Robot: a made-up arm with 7 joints. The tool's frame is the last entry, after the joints. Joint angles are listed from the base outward. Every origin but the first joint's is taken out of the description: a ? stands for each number. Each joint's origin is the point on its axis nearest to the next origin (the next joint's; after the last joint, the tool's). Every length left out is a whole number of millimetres.
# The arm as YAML. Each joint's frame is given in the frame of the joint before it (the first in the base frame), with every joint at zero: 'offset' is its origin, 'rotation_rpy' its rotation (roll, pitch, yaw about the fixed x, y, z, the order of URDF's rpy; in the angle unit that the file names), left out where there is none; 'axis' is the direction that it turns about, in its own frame. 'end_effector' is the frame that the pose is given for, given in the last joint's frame.
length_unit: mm
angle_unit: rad
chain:
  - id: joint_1
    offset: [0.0, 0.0, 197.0]
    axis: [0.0, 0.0, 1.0]
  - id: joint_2
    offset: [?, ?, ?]
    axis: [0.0, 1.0, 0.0]
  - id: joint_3
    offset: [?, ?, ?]
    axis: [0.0, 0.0, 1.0]
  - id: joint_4
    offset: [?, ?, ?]
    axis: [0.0, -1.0, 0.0]
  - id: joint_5
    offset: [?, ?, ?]
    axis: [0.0, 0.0, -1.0]
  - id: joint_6
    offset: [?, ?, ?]
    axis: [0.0, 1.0, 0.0]
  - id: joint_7
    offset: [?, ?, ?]
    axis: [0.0, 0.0, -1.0]
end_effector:
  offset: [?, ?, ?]
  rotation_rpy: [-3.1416, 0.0, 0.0]
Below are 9 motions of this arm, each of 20 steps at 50 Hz.
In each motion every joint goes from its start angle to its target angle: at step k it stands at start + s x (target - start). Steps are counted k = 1, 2, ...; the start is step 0. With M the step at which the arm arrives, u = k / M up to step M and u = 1 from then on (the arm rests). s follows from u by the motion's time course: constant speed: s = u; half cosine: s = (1 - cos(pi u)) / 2; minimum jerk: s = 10 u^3 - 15 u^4 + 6 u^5.
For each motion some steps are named. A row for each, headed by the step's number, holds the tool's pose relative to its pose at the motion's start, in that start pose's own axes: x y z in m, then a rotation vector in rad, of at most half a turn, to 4 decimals.
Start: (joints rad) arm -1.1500 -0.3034 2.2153 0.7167 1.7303 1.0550 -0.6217
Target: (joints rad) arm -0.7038 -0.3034 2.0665 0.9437 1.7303 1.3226 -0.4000
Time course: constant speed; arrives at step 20
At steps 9, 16, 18, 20:
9: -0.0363 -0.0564 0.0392 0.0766 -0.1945 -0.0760
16: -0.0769 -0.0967 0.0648 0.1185 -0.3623 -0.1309
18: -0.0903 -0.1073 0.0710 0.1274 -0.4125 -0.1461
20: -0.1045 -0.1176 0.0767 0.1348 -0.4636 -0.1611

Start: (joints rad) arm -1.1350 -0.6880 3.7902 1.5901 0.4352 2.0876 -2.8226
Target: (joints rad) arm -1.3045 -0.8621 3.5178 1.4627 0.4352 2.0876 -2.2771
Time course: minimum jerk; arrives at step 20
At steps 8, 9, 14, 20:
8: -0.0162 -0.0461 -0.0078 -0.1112 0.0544 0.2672
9: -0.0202 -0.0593 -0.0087 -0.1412 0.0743 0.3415
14: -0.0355 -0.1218 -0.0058 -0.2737 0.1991 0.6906
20: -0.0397 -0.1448 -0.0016 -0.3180 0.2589 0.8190

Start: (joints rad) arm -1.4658 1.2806 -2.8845 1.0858 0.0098 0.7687 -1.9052
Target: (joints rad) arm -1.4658 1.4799 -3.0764 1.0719 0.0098 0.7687 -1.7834
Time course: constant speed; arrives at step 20
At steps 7, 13, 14, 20:
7: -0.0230 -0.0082 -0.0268 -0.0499 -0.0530 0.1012
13: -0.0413 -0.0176 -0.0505 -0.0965 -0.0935 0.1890
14: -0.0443 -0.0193 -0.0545 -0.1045 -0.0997 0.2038
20: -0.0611 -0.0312 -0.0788 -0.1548 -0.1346 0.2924

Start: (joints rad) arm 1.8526 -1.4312 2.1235 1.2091 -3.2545 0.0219 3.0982
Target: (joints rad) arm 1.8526 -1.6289 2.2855 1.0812 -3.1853 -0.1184 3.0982
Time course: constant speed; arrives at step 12
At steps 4, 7, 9, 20:
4: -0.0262 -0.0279 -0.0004 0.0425 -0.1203 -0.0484
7: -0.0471 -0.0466 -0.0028 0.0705 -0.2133 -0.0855
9: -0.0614 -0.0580 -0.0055 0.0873 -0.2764 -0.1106
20: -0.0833 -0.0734 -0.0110 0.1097 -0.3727 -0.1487

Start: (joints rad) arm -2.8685 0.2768 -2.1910 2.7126 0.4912 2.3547 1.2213
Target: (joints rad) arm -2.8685 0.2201 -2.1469 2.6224 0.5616 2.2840 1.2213
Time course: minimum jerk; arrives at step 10
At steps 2, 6, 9, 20:
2: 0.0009 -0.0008 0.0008 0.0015 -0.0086 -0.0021
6: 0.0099 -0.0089 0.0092 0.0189 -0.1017 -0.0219
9: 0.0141 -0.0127 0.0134 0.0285 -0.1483 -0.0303
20: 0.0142 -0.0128 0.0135 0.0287 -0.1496 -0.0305

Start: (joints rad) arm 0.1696 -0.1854 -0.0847 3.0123 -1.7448 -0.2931 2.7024
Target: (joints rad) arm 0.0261 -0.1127 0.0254 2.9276 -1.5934 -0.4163 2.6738
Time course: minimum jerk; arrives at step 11
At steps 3, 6, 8, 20:
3: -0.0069 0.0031 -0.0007 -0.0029 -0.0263 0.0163
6: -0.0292 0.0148 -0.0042 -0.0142 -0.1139 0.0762
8: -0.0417 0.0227 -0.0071 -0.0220 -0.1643 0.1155
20: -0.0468 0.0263 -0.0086 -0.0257 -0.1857 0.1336

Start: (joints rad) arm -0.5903 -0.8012 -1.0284 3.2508 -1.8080 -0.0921 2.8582
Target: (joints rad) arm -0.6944 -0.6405 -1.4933 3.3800 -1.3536 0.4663 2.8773
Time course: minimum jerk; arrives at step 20
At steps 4, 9, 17, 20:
4: -0.0010 -0.0032 0.0017 0.0030 0.0222 -0.0031
9: -0.0088 -0.0236 0.0089 0.0253 0.1475 -0.0140
17: -0.0301 -0.0572 0.0092 0.0642 0.3172 -0.0072
20: -0.0313 -0.0586 0.0089 0.0658 0.3241 -0.0063

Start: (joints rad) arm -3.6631 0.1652 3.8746 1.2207 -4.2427 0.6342 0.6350
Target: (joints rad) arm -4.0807 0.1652 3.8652 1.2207 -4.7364 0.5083 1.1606
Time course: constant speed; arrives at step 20
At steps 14, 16, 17, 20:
14: 0.0464 -0.0884 -0.0827 0.1988 0.3343 0.1035
16: 0.0512 -0.0994 -0.0970 0.2352 0.3801 0.1207
17: 0.0534 -0.1046 -0.1043 0.2541 0.4027 0.1294
20: 0.0593 -0.1197 -0.1268 0.3135 0.4692 0.1561

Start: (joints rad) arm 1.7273 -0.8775 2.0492 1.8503 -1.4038 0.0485 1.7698
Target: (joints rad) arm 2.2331 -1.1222 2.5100 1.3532 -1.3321 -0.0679 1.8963
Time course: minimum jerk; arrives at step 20
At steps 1, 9, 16, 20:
1: -0.0003 -0.0005 -0.0002 0.0010 -0.0007 0.0000
9: -0.0973 -0.1398 -0.0819 0.3098 -0.2471 -0.0401
16: -0.2447 -0.2317 -0.2488 0.6110 -0.5914 -0.2301
20: -0.2610 -0.2338 -0.2682 0.6346 -0.6281 -0.2596

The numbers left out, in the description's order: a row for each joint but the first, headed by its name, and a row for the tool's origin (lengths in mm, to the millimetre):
joint_2: 0.0 0.0 0.0
joint_3: 0.0 0.0 229.0
joint_4: 69.0 0.0 0.0
joint_5: 48.0 0.0 -210.0
joint_6: 0.0 0.0 0.0
joint_7: 87.0 0.0 -112.0
tool: 0.0 0.0 0.0

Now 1 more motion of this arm.
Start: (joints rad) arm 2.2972 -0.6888 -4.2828 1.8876 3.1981 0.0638 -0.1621
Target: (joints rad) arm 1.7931 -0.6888 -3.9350 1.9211 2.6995 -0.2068 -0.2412
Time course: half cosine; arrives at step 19
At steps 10, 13, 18, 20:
10: 0.0860 -0.0475 -0.0007 -0.0112 0.2844 -0.2374
13: 0.1191 -0.0708 -0.0069 -0.0175 0.4044 -0.3299
18: 0.1479 -0.0940 -0.0156 -0.0239 0.5162 -0.4127
20: 0.1488 -0.0947 -0.0159 -0.0241 0.5197 -0.4152

